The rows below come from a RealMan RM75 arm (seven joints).
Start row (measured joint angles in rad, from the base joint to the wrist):
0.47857 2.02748 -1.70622 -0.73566 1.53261 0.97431 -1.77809
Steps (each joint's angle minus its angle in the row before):
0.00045 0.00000 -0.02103 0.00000 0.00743 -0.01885 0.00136
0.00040 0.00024 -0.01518 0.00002 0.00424 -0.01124 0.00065
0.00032 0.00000 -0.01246 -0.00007 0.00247 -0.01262 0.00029
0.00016 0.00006 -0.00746 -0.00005 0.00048 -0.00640 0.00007
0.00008 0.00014 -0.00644 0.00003 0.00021 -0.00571 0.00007
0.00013 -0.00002 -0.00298 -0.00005 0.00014 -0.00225 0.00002
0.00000 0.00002 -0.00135 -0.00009 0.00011 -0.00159 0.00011
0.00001 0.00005 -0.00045 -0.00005 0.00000 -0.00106 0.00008
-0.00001 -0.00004 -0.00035 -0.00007 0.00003 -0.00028 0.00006
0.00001 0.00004 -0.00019 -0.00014 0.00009 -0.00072 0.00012
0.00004 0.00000 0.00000 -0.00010 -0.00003 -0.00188 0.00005
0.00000 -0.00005 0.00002 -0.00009 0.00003 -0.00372 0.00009
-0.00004 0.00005 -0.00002 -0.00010 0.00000 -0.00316 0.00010
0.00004 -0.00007 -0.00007 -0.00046 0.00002 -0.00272 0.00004
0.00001 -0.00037 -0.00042 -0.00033 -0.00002 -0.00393 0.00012
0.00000 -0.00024 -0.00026 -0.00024 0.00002 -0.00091 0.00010
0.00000 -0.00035 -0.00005 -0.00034 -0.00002 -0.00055 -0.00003
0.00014 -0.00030 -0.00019 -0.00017 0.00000 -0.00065 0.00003
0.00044 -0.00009 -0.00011 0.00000 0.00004 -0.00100 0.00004
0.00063 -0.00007 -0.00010 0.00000 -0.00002 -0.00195 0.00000
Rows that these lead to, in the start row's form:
0.47902 2.02748 -1.72725 -0.73566 1.54004 0.95546 -1.77673
0.47942 2.02772 -1.74243 -0.73564 1.54428 0.94422 -1.77608
0.47974 2.02772 -1.75489 -0.73571 1.54675 0.93160 -1.77579
0.47990 2.02778 -1.76235 -0.73576 1.54723 0.92520 -1.77572
0.47998 2.02792 -1.76879 -0.73573 1.54744 0.91949 -1.77565
0.48011 2.02790 -1.77177 -0.73578 1.54758 0.91724 -1.77563
0.48011 2.02792 -1.77312 -0.73587 1.54769 0.91565 -1.77552
0.48012 2.02797 -1.77357 -0.73592 1.54769 0.91459 -1.77544
0.48011 2.02793 -1.77392 -0.73599 1.54772 0.91431 -1.77538
0.48012 2.02797 -1.77411 -0.73613 1.54781 0.91359 -1.77526
0.48016 2.02797 -1.77411 -0.73623 1.54778 0.91171 -1.77521
0.48016 2.02792 -1.77409 -0.73632 1.54781 0.90799 -1.77512
0.48012 2.02797 -1.77411 -0.73642 1.54781 0.90483 -1.77502
0.48016 2.02790 -1.77418 -0.73688 1.54783 0.90211 -1.77498
0.48017 2.02753 -1.77460 -0.73721 1.54781 0.89818 -1.77486
0.48017 2.02729 -1.77486 -0.73745 1.54783 0.89727 -1.77476
0.48017 2.02694 -1.77491 -0.73779 1.54781 0.89672 -1.77479
0.48031 2.02664 -1.77510 -0.73796 1.54781 0.89607 -1.77476
0.48075 2.02655 -1.77521 -0.73796 1.54785 0.89507 -1.77472
0.48138 2.02648 -1.77531 -0.73796 1.54783 0.89312 -1.77472

